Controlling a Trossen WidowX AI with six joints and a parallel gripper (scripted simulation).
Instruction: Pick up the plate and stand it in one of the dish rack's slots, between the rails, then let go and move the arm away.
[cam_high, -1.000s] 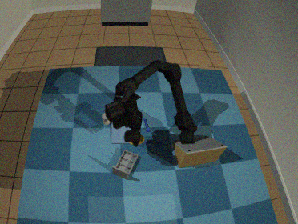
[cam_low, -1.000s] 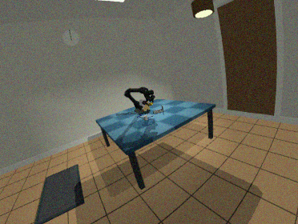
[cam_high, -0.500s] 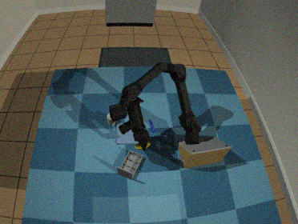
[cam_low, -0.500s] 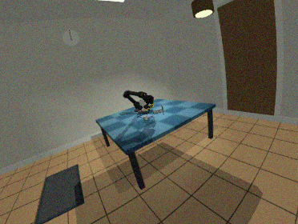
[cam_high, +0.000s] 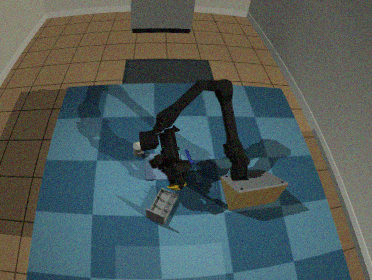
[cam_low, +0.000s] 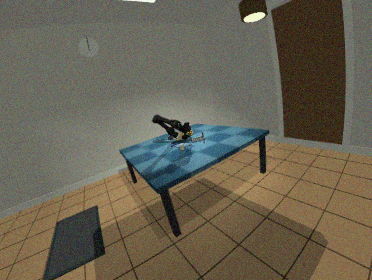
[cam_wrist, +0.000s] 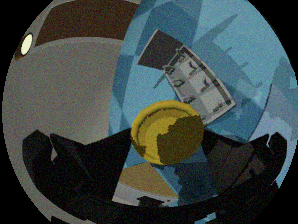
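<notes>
My gripper tip is 5 cm short of the grey dish rack, 5 cm to the right of it and 6 cm above it. The rest, counted from my gripper tip: cup 18 cm ahead, 20 cm to the right, 6 cm below; then yellow plate 1 cm to the right; then blue utensil 5 cm behind, 19 cm to the right, 8 cm below.
</notes>
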